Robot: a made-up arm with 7 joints.
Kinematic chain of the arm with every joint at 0, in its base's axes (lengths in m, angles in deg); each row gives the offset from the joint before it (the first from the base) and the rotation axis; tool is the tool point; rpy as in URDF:
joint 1: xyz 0 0 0 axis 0.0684 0.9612 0.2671
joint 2: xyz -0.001 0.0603 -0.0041 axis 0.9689 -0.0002 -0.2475
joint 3: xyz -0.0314 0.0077 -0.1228 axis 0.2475 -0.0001 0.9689
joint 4: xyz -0.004 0 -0.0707 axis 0.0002 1 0
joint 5: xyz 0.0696 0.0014 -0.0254 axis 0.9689 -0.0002 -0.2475
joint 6: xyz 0.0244 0 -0.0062 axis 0.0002 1 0
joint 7: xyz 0.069 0 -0.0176 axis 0.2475 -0.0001 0.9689
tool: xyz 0 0 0 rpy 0 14.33 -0.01
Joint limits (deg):
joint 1: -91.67..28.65
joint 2: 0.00..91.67
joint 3: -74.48..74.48
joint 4: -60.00..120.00
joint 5: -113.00..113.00
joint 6: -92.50..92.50
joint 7: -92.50..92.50
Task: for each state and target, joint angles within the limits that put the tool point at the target. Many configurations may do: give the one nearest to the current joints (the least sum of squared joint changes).
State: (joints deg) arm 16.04 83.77 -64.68 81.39 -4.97 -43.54 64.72
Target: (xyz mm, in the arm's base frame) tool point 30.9 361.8 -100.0
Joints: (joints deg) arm 5.12 91.38 -57.88 65.70 -7.88 -58.99 64.72
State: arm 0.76 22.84 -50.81 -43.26 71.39 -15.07 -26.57
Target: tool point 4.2 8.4 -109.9
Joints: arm 7.74 28.26 -54.85 -55.15 69.95 -19.49 -26.57
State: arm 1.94 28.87 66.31 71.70 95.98 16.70 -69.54
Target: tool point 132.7 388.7 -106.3
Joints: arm -35.54 60.18 60.55 70.89 95.71 4.90 -69.54
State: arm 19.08 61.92 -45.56 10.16 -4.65 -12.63 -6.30
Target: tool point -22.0 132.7 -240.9
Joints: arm 18.34 52.48 -49.18 -0.97 -4.12 -17.19 -6.30
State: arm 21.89 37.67 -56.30 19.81 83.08 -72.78 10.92
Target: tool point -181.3 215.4 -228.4
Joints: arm 22.39 48.98 -56.17 46.36 95.62 -54.01 10.92
